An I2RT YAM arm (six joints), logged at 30 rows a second.
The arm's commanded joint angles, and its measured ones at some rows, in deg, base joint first. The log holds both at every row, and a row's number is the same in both.
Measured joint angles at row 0: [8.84, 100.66, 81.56, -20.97, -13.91, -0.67]
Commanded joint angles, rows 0 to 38: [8.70, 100.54, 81.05, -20.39, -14.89, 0.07]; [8.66, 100.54, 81.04, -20.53, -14.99, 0.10]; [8.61, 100.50, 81.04, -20.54, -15.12, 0.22]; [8.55, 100.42, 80.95, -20.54, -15.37, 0.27]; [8.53, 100.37, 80.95, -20.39, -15.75, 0.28]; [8.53, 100.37, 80.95, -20.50, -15.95, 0.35]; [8.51, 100.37, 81.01, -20.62, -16.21, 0.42]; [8.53, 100.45, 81.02, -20.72, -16.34, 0.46]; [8.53, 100.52, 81.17, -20.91, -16.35, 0.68]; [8.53, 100.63, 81.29, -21.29, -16.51, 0.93]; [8.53, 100.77, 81.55, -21.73, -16.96, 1.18]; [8.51, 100.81, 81.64, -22.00, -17.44, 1.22]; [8.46, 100.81, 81.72, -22.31, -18.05, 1.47]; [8.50, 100.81, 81.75, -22.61, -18.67, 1.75]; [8.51, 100.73, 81.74, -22.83, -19.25, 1.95]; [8.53, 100.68, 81.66, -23.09, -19.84, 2.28]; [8.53, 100.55, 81.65, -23.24, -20.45, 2.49]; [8.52, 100.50, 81.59, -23.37, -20.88, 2.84]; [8.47, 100.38, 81.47, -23.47, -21.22, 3.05]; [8.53, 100.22, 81.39, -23.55, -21.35, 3.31]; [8.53, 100.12, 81.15, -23.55, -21.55, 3.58]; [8.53, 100.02, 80.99, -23.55, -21.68, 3.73]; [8.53, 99.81, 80.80, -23.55, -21.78, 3.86]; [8.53, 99.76, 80.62, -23.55, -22.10, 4.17]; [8.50, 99.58, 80.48, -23.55, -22.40, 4.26]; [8.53, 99.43, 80.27, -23.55, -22.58, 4.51]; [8.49, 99.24, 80.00, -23.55, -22.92, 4.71]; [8.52, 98.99, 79.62, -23.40, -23.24, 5.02]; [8.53, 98.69, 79.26, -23.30, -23.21, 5.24]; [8.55, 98.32, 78.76, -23.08, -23.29, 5.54]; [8.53, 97.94, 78.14, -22.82, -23.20, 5.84]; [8.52, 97.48, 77.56, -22.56, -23.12, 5.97]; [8.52, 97.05, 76.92, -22.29, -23.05, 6.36]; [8.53, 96.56, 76.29, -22.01, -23.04, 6.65]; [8.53, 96.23, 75.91, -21.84, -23.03, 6.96]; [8.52, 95.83, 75.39, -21.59, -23.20, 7.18]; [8.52, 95.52, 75.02, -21.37, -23.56, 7.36]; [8.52, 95.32, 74.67, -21.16, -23.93, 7.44]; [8.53, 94.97, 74.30, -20.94, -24.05, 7.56]
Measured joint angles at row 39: [8.40, 95.94, 74.94, -23.27, -22.61, 6.00]
